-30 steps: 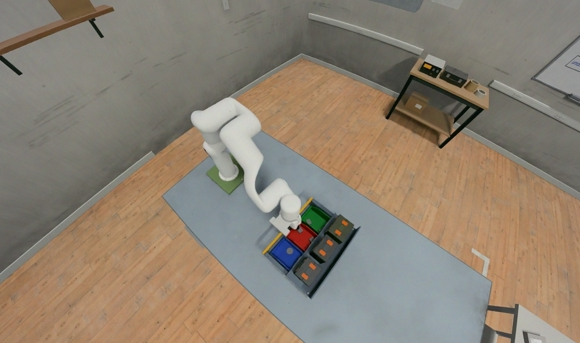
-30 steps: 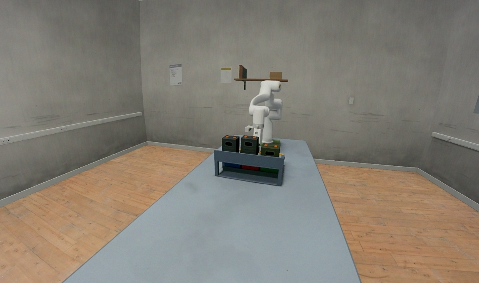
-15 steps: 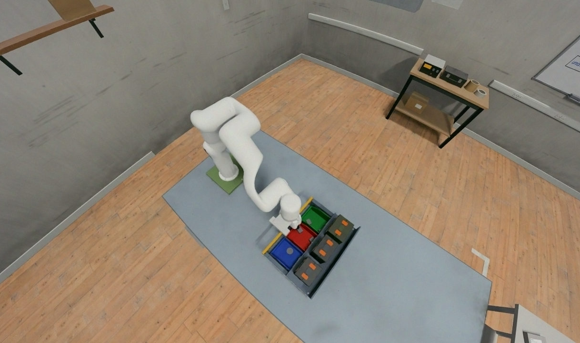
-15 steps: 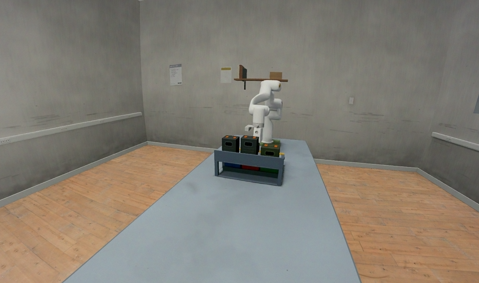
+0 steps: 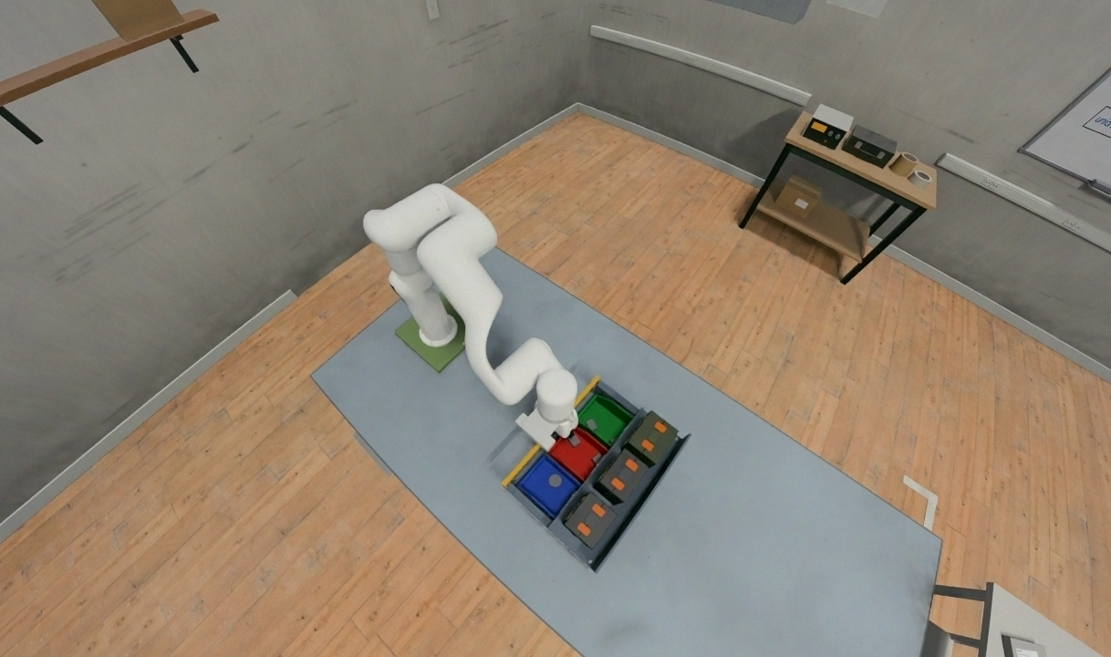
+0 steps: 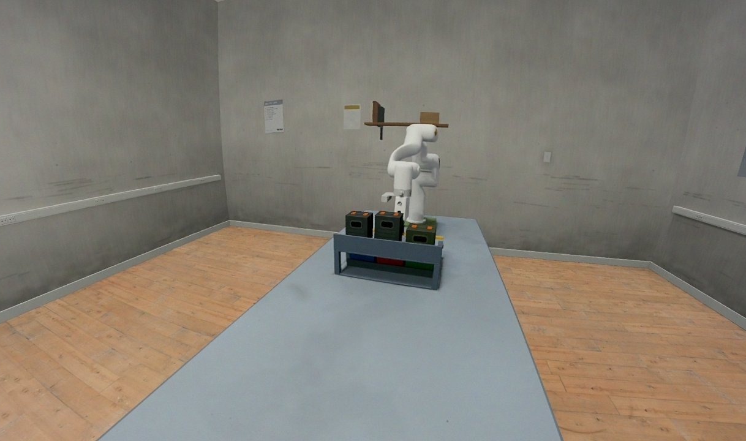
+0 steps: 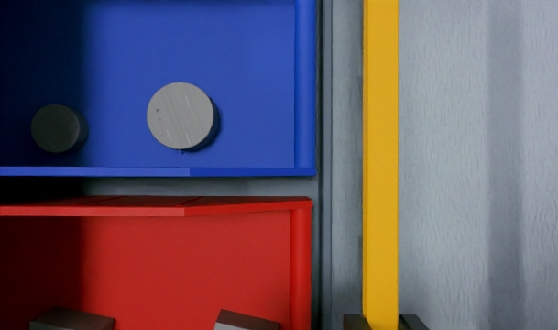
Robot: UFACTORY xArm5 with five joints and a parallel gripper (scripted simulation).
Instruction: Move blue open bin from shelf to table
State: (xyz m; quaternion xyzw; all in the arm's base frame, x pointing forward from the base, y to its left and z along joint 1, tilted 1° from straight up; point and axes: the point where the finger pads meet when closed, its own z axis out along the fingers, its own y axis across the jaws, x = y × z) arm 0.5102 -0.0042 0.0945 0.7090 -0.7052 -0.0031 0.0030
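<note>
Now: the red bin 11 cm ahead of my hand and 7 cm below it. The rest, counted from my hand: grey shelf 13 cm ahead, 4 cm below; then yellow bar 2 cm below; then grey disc 9 cm to the right, 9 cm below, 8 cm ahead.
</note>
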